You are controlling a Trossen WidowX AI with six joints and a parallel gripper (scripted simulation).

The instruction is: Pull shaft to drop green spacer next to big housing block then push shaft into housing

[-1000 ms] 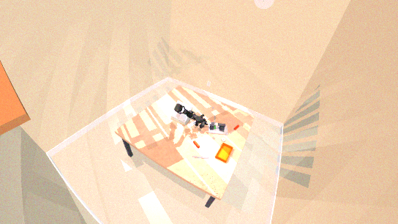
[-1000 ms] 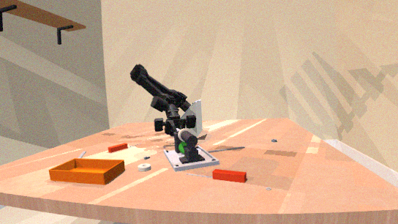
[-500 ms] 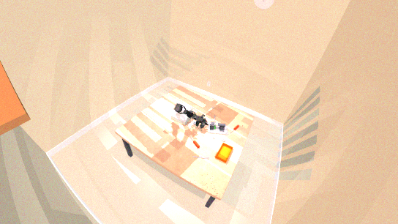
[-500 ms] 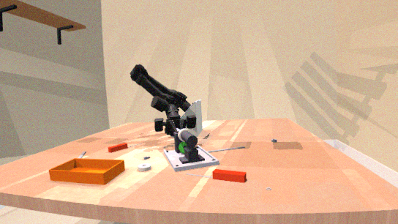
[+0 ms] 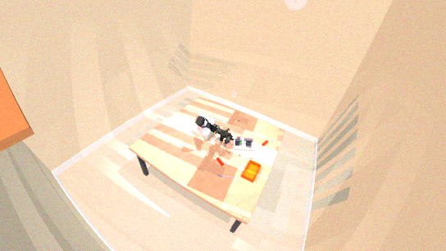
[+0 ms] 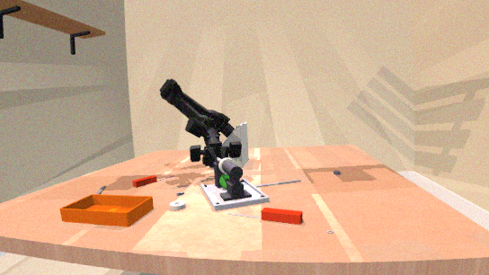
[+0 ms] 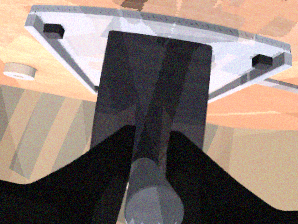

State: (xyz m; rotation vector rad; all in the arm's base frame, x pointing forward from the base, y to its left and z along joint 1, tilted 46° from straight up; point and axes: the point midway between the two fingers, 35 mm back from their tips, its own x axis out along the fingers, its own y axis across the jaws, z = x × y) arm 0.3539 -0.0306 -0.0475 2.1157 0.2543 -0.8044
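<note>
Now: the shaft 3 cm ahead of my gripper tip, 1 cm to the left of it and 2 cm above it. From my gripper tip the other things lie so: white spacer: 23 cm ahead, 7 cm to the right, 6 cm below; orange tray: 30 cm ahead, 24 cm to the right, 5 cm below; green spacer: 7 cm ahead, 4 cm to the left, 3 cm below.
</note>
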